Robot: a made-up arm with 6 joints. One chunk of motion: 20 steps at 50 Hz.
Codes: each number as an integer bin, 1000 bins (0 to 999) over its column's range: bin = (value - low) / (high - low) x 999, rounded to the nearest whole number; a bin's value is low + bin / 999 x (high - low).
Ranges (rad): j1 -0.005..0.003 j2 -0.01..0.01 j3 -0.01..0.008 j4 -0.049..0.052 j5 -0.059..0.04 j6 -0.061..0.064
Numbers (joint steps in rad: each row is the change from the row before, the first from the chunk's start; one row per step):
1: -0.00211 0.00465 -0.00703 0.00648 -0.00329 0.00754
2: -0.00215 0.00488 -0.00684 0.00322 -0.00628 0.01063
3: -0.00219 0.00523 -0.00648 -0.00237 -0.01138 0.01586
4: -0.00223 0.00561 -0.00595 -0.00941 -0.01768 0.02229
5: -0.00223 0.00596 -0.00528 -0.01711 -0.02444 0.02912
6: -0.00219 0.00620 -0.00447 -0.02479 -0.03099 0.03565
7: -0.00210 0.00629 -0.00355 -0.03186 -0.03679 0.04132
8: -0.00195 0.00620 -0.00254 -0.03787 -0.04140 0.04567
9: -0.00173 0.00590 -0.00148 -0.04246 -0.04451 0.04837
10: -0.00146 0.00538 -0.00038 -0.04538 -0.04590 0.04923
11: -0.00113 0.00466 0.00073 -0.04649 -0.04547 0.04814
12: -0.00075 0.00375 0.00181 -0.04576 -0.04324 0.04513
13: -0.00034 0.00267 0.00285 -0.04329 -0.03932 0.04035
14: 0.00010 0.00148 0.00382 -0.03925 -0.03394 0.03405
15: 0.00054 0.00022 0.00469 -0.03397 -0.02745 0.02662
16: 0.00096 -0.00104 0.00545 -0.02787 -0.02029 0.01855
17: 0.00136 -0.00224 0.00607 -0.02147 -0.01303 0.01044
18: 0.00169 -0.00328 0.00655 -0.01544 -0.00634 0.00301
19: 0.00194 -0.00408 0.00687 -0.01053 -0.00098 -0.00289
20: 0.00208 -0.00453 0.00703 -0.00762 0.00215 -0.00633
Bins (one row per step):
1: 361 732 165 549 562 548
2: 356 743 175 517 532 572
3: 351 761 195 461 481 614
4: 346 780 225 392 417 666
5: 346 797 262 315 349 720
6: 351 809 307 239 283 772
7: 362 814 358 170 224 818
8: 381 809 414 110 178 853
9: 408 794 473 65 146 874
10: 442 768 534 36 132 881
11: 483 732 596 25 137 872
12: 531 687 655 32 159 848
13: 582 633 713 56 199 810
14: 637 573 767 96 253 760
15: 692 510 815 149 318 700
16: 744 448 857 209 391 636
17: 794 388 892 272 464 571
18: 835 336 919 332 531 512
19: 867 296 936 381 585 464
20: 884 273 945 409 617 437

